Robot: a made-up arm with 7 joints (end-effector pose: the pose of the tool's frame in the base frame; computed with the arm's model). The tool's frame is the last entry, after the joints. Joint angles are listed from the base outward.
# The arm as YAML. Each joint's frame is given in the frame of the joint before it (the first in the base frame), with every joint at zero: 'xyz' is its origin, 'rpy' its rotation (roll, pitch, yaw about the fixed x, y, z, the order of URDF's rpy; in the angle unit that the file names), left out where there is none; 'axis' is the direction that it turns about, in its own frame. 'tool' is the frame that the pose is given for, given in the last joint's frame.
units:
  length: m
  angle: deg
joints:
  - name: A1
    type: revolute
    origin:
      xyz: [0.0, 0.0, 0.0]
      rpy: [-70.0, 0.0, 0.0]
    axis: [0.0, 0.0, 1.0]
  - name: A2
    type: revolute
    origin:
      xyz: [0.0, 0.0, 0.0]
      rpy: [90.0, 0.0, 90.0]
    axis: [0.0, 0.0, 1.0]
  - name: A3
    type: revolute
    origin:
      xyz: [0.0, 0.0, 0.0]
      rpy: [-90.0, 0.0, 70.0]
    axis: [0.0, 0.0, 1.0]
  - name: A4
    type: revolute
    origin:
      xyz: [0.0, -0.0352, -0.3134]
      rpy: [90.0, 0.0, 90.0]
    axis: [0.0, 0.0, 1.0]
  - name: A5
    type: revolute
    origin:
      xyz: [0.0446, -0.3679, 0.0]
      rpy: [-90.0, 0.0, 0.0]
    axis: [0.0, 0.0, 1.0]
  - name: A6
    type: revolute
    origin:
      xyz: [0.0, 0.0, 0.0]
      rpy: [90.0, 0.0, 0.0]
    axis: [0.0, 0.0, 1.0]
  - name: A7
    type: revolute
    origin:
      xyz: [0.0, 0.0, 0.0]
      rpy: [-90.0, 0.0, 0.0]
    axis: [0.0, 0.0, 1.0]
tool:
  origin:
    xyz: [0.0, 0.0, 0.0]
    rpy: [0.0, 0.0, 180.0]
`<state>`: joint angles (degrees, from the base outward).
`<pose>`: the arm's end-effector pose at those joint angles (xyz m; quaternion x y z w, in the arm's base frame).
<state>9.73 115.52 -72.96 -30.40 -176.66 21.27 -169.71</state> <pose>0.0340 0.6674 0.1166 0.4591 0.2688 -0.5298 0.6605</pose>
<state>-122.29 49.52 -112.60 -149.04 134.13 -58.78 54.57</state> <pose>0.1703 -0.1846 -0.0798 -0.7292 -0.0945 0.0167 0.6775</pose>
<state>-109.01 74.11 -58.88 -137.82 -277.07 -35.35 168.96</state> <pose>0.1929 -0.1765 0.1899 -0.7283 0.3946 -0.0460 0.5584</pose>
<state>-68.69 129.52 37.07 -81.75 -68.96 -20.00 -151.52</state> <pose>-0.2218 0.1444 0.5027 -0.2685 -0.9375 -0.2018 0.0912</pose>
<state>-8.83 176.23 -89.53 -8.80 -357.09 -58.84 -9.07</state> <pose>-0.0927 0.0947 0.6725 0.5940 0.5572 -0.4205 0.3998</pose>
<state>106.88 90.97 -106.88 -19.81 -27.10 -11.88 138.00</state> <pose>-0.3026 0.5211 0.3255 0.3752 0.8220 -0.0989 0.4168</pose>
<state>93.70 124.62 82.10 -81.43 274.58 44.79 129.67</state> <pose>0.4756 0.3117 0.0232 0.3931 -0.7718 -0.3354 0.3707</pose>
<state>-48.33 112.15 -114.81 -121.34 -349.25 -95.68 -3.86</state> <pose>0.1440 0.2777 -0.2581 -0.4452 -0.6678 -0.5111 0.3076</pose>
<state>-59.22 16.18 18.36 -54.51 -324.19 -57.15 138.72</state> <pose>0.6385 0.0693 -0.0164 0.9321 0.2503 -0.1461 0.2174</pose>
